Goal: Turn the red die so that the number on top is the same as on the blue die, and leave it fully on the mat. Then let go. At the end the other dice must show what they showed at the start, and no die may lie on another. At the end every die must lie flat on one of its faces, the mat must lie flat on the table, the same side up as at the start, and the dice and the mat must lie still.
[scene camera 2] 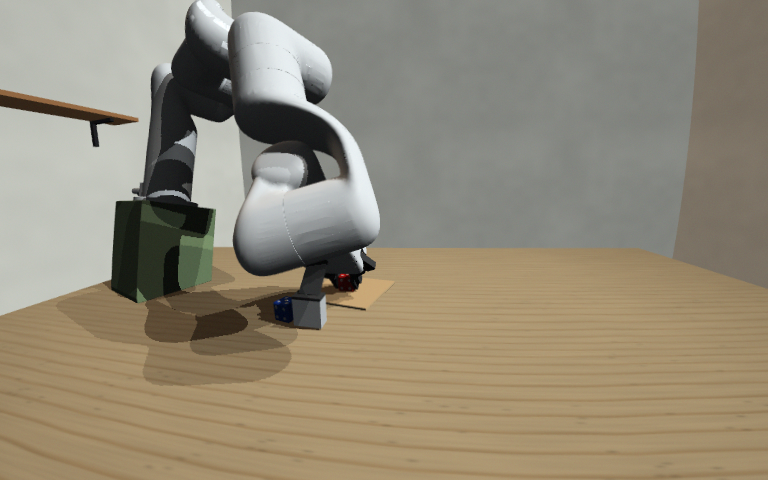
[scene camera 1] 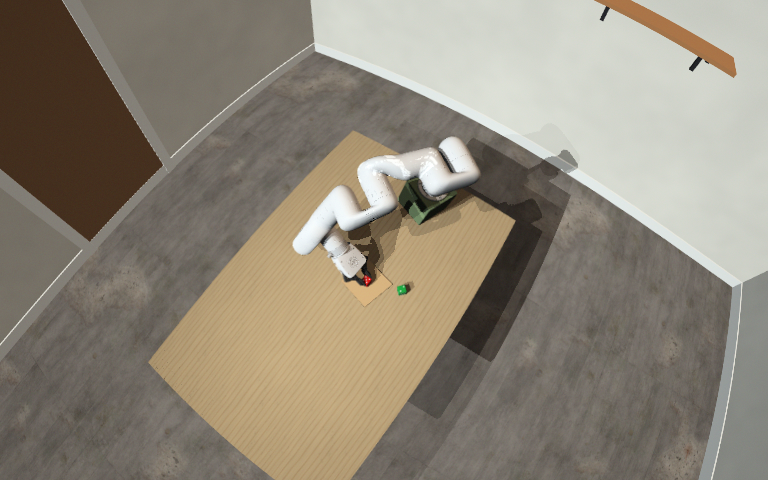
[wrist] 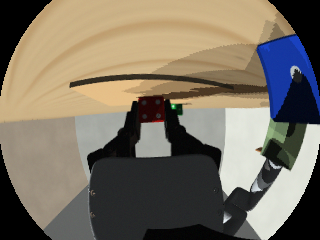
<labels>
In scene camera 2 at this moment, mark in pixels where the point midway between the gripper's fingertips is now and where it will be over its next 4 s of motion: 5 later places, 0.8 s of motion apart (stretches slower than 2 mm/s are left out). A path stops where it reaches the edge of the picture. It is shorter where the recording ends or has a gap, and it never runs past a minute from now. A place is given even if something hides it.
My gripper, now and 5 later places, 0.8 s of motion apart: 348,282; 347,280; 346,250; 346,245; 345,246; 345,242
</labels>
